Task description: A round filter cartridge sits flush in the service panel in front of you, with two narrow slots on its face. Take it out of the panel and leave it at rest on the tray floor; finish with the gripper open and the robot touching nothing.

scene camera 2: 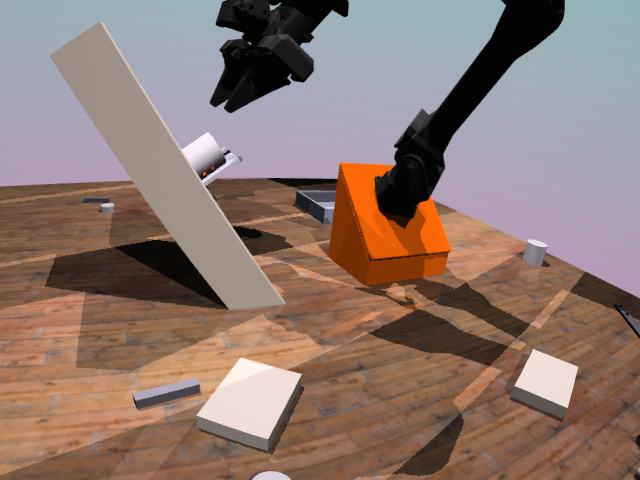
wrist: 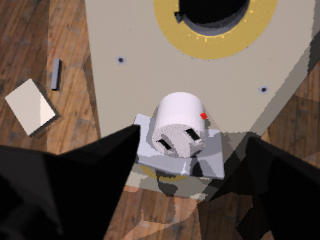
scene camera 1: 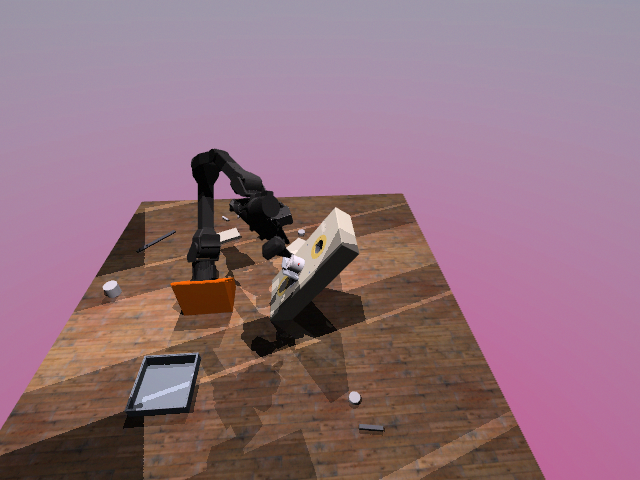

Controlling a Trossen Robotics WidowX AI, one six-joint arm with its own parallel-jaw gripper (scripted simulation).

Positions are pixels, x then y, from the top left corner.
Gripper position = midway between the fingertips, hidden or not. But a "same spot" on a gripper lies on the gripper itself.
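Labels:
I can see my gripper in scene camera 1 (289,250), and scene camera 2 and the wrist view show it too. On my gripper, (scene camera 2: 242,81) and (wrist: 90,144) are the same spot. There is a beige service panel as well, and on this panel (wrist: 244,68) and (scene camera 1: 311,263) are one and the same spot.

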